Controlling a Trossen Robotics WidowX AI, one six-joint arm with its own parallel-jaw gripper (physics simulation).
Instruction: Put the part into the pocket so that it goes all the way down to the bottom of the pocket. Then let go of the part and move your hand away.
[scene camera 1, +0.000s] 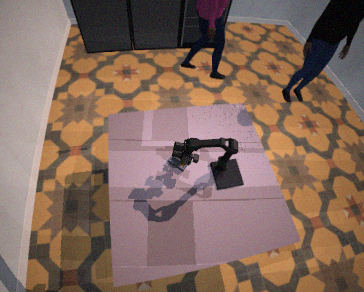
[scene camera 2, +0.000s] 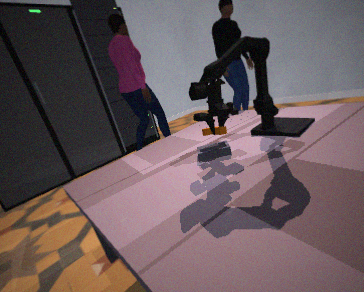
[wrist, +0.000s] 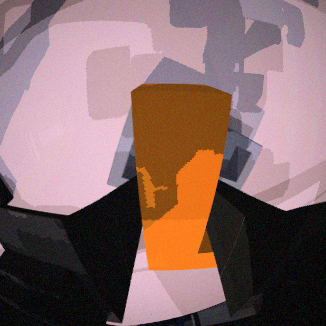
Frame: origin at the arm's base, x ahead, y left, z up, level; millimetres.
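Seen in the pictures: gripper, fingertip midpoint: (scene camera 2: 217, 133) (wrist: 171, 180); arm's base at its link origin: (scene camera 1: 220, 167) (scene camera 2: 267, 126).
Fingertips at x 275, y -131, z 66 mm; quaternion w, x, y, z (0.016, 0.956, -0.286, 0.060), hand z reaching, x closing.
Observation:
Pixels of each thing's middle, then the offset from my fingertips to it. Level surfaces: height alone.
- orange part at the middle of its body: (wrist: 201, 199) (scene camera 2: 213, 131) dx +9, dy -10, dz +16 mm
- grey-blue block with the pocket, body centre: (wrist: 187, 157) (scene camera 2: 213, 150) (scene camera 1: 178, 161) dx +17, dy -28, dz -71 mm
- pink table top at its surface level: dz -89 mm
The orange part (scene camera 2: 207, 131) (wrist: 172, 120) is a long block held level between the fingers; a small bit of it shows in scene camera 1. My gripper (scene camera 2: 215, 129) (wrist: 171, 180) (scene camera 1: 184, 163) is shut on it. The grey-blue block with the pocket (scene camera 1: 176, 164) (scene camera 2: 214, 152) (wrist: 117, 161) rests on the table. In scene camera 2 the part is above this block with a visible gap. In the wrist view the part covers the block's middle, and dark pocket ends show on both sides of it. How well the part lines up with the pocket is unclear.
The pink table top (scene camera 1: 135, 240) (scene camera 2: 110, 200) (wrist: 55, 100) carries the black arm base (scene camera 1: 227, 175) (scene camera 2: 285, 127), to the right of the block in both scene views. Shadows of the arm cross the table. Two people and dark cabinets (scene camera 1: 105, 25) (scene camera 2: 50, 90) stand beyond the table.

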